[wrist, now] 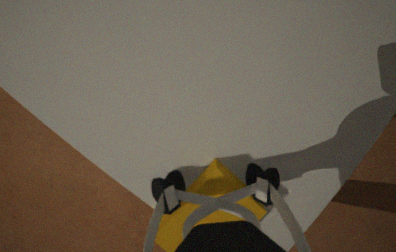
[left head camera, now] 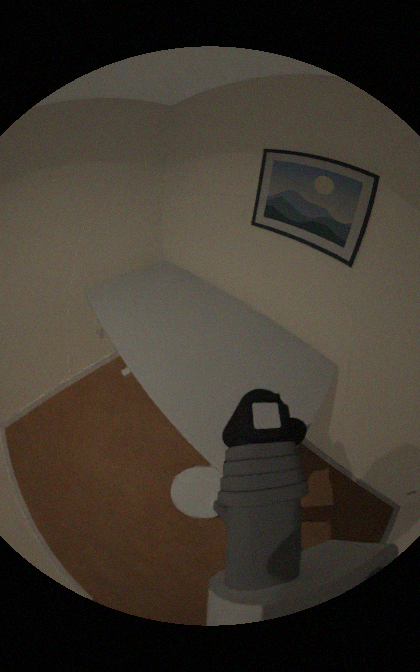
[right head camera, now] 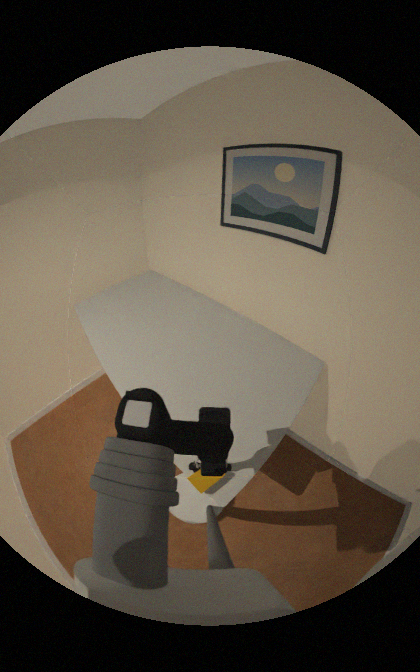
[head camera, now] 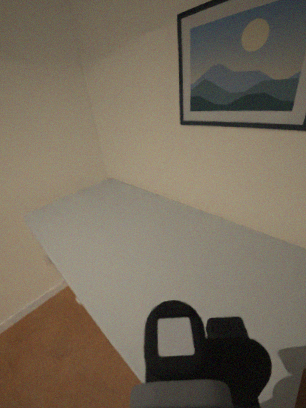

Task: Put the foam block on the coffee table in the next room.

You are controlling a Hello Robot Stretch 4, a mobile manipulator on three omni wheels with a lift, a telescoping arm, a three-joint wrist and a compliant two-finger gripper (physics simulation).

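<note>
The yellow foam block [right head camera: 202, 482] [wrist: 218, 175] is on the near end of a long pale table [head camera: 125, 240] [left head camera: 200, 330] [right head camera: 200, 340] [wrist: 190, 75], with one corner pointing away from me in the wrist view. My gripper [right head camera: 211, 468] [wrist: 214, 179] reaches down over it. Its two black fingertips are at opposite sides of the block and look pressed against it, so the gripper is shut on the block. The black wrist body covers the block's near part. In the head and left head views the block is hidden behind my wrist. The coffee table does not show.
Walls meet in a corner behind the pale table. A framed mountain picture [head camera: 240, 90] [left head camera: 315, 205] [right head camera: 280, 195] hangs on the right wall. A round pale surface [left head camera: 195, 492] [right head camera: 192, 511] shows beside the table's near end, above brown floor [left head camera: 115, 475] [right head camera: 285, 545].
</note>
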